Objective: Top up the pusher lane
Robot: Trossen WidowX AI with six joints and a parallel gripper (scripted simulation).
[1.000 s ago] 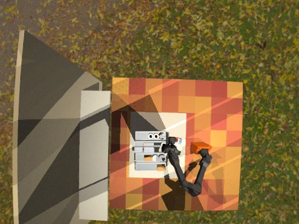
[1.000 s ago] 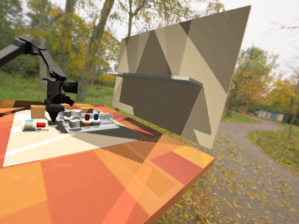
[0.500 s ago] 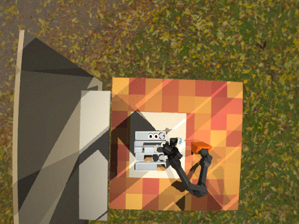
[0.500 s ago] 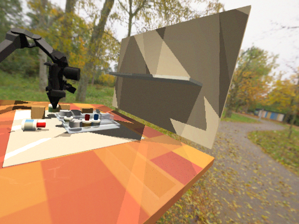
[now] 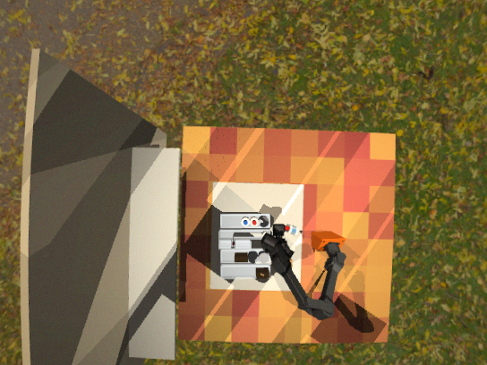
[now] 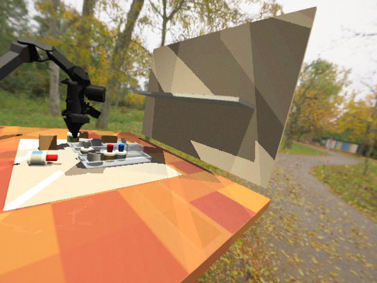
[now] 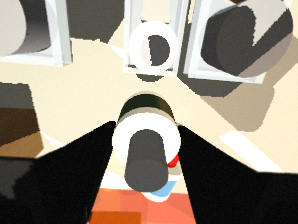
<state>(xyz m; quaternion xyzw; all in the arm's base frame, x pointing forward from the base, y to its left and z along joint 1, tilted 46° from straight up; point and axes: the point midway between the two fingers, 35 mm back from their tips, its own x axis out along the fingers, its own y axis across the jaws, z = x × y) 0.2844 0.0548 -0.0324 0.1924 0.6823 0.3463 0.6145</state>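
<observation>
My gripper tip is now 130 mm short of the red-capped jar, 60 mm to the left of it and 50 mm above it. The rest, counted from my gripper tip: brown block 140 mm to the left, 90 mm behind, 60 mm below; blue-capped jar 180 mm ahead, 50 mm to the right, 50 mm below; pusher plate 150 mm ahead, 50 mm to the left, 50 mm below.
</observation>
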